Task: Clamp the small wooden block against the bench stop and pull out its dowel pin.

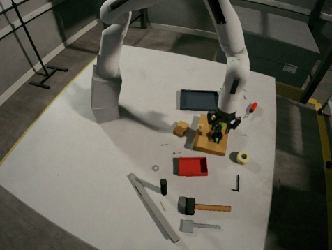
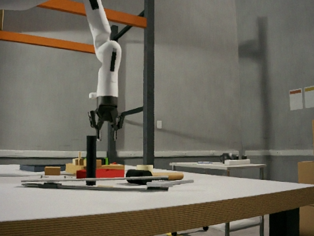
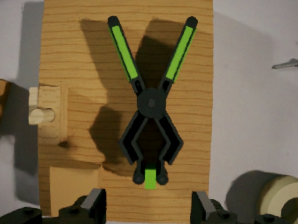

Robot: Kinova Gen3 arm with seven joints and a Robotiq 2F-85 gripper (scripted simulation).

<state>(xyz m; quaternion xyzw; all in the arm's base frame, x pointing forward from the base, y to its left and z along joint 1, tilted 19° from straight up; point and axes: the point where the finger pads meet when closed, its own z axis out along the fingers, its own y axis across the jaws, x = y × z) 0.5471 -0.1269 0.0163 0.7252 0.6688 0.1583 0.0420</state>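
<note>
Now: hand 20 mm past the wooden bench board, 60 mm to the right of it and 110 mm above it. Round my hand: pale wooden block (80 mm behind, 50 mm to the left, 90 mm below); red tray (90 mm behind, 130 mm to the right, 130 mm below); dowel pin (80 mm behind, 50 mm to the left, 80 mm below).
</note>
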